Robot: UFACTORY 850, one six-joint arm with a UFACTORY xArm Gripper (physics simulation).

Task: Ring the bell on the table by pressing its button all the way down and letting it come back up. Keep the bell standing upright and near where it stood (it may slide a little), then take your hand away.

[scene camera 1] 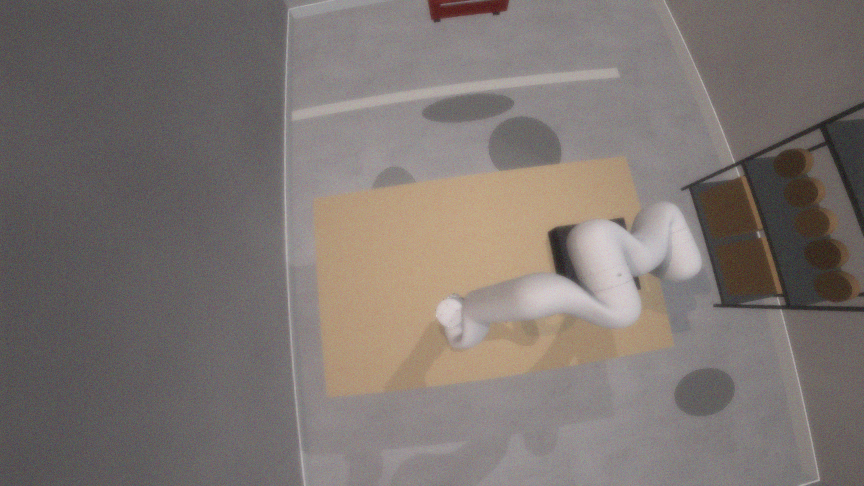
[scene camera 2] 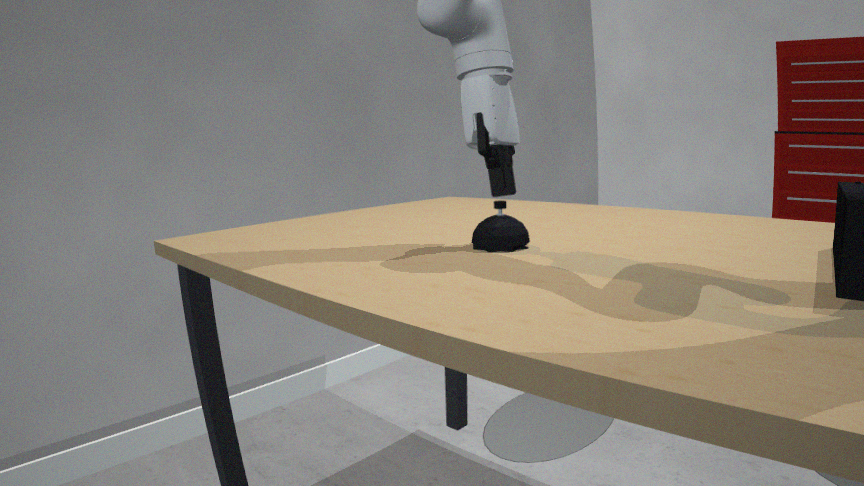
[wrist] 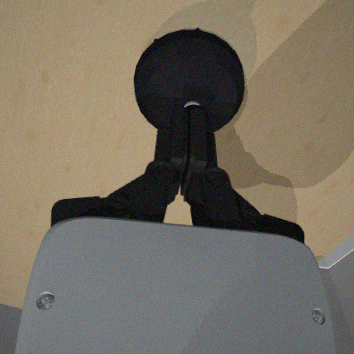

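Observation:
The black dome bell [scene camera 2: 500, 233] [wrist: 187, 70] stands upright on the wooden table [scene camera 1: 374, 253] [scene camera 2: 604, 241] [wrist: 50, 125]. Its black button [scene camera 2: 499, 204] is up on a thin silver stem in scene camera 2. My gripper [scene camera 2: 503, 194] [wrist: 183, 125] is shut and empty, its fingertips a small gap above the button and tilted slightly. In the wrist view the fingertips cover the button, and a bit of the silver stem shows at their ends. In scene camera 1 the arm hides the bell and the fingers.
The black base block [scene camera 1: 560, 250] [scene camera 2: 850, 241] of the arm stands on the table. A rack [scene camera 1: 752, 223] with round wooden items is beyond the table's right end in scene camera 1. A red cabinet [scene camera 1: 468, 8] [scene camera 2: 815, 157] stands away from the table.

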